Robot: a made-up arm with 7 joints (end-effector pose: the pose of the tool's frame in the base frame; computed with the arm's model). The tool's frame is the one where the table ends.
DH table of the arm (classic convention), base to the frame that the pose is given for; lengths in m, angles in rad. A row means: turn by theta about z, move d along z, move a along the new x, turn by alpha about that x. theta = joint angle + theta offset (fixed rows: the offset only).
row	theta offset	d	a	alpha
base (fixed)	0	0.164	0	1.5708
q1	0	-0.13	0.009	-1.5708
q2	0	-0.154	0.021	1.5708
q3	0	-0.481	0.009	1.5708
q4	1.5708	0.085	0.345	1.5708
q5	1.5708	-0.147	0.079	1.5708
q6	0	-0.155	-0.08	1.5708
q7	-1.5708	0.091	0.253	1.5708
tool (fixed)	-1.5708	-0.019	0	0
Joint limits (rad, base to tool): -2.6..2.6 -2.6..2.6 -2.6..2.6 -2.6..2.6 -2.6..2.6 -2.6..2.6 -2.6..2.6
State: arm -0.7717 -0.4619 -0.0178 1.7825 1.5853 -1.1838 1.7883
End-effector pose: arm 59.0 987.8 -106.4 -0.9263 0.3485 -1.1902
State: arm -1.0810 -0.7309 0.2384 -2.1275 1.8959 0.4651 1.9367
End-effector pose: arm 142.3 298.5 -248.8 0.7653 0.6538 1.3977
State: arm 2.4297 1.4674 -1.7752 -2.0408 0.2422 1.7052 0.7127
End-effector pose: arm 422.7 42.3 -25.7 -1.0392 -0.4306 1.3220
Working (the frame after each row of the table, in the pose's form):
after base (fixed): 0.0 0.0 164.0 1.5708 0.0000 0.0000
after q1: -6.8 130.0 169.9 3.1416 -0.7119 -3.1416
after q2: 92.1 150.9 287.9 -0.8615 -0.0675 1.6492
after q3: 460.3 198.7 -18.1 1.8969 -0.8149 -0.2988
after q4: 774.8 70.0 85.5 -2.9044 -0.3624 -0.1430
after q5: 697.9 -29.2 195.6 -1.2605 0.3029 -1.8646
after q6: 528.1 2.7 219.2 2.5321 1.0366 0.6405
after q7: 405.8 42.4 -16.9 -0.7362 0.9000 2.2755

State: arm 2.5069 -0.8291 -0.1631 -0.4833 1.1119 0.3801 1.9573
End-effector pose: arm 40.1 414.0 498.9 1.9092 -0.4710 -2.3439
Working (the frame after each row of the table, in the pose's form):
after base (fixed): 0.0 0.0 164.0 1.5708 0.0000 0.0000
after q1: -7.2 130.0 169.3 3.1416 -0.6347 -3.1416
after q2: 72.6 114.5 301.8 -2.0682 -0.4121 -2.2064
after q3: -216.9 432.9 516.8 -0.5399 -0.5539 -2.1152
after q4: -48.9 120.1 529.6 0.8287 0.1432 -1.2405
after q5: 49.8 239.1 466.9 0.8473 -0.4680 1.5591
after q6: -46.8 230.3 321.9 2.2258 -0.7302 1.8951
after q7: 25.3 424.5 493.3 -2.1485 -0.9983 1.4574

